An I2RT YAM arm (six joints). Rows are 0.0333 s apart.
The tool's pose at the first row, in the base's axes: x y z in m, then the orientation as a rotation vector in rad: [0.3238 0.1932 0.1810 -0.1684 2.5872 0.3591]
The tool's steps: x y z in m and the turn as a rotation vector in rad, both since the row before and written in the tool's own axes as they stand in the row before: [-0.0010 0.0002 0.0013 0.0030 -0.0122 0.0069]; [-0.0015 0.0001 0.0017 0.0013 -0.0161 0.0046]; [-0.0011 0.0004 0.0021 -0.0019 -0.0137 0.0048]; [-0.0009 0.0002 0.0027 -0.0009 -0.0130 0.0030]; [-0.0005 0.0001 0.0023 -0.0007 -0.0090 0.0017]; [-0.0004 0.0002 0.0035 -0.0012 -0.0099 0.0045]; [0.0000 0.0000 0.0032 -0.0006 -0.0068 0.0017]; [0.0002 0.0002 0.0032 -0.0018 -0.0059 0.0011]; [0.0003 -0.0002 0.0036 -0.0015 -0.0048 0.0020]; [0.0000 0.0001 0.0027 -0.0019 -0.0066 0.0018]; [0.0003 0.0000 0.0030 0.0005 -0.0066 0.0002]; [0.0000 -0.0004 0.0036 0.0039 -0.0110 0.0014]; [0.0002 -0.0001 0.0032 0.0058 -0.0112 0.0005]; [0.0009 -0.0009 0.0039 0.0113 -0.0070 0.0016]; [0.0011 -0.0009 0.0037 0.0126 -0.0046 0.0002]
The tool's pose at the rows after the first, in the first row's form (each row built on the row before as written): [0.3252 0.1938 0.1805 -0.1558 2.5768 0.3577]; [0.3273 0.1944 0.1799 -0.1460 2.5619 0.3576]; [0.3292 0.1954 0.1789 -0.1377 2.5489 0.3617]; [0.3313 0.1964 0.1772 -0.1315 2.5364 0.3638]; [0.3329 0.1972 0.1757 -0.1277 2.5277 0.3652]; [0.3351 0.1984 0.1732 -0.1204 2.5184 0.3683]; [0.3368 0.1993 0.1707 -0.1171 2.5119 0.3696]; [0.3383 0.2004 0.1681 -0.1152 2.5060 0.3721]; [0.3401 0.2013 0.1651 -0.1123 2.5013 0.3747]; [0.3416 0.2022 0.1630 -0.1094 2.4947 0.3776]; [0.3430 0.2031 0.1605 -0.1075 2.4883 0.3768]; [0.3451 0.2038 0.1576 -0.1018 2.4783 0.3722]; [0.3468 0.2046 0.1550 -0.0965 2.4683 0.3648]; [0.3485 0.2049 0.1513 -0.0884 2.4634 0.3513]; [0.3499 0.2051 0.1476 -0.0819 2.4608 0.3357]
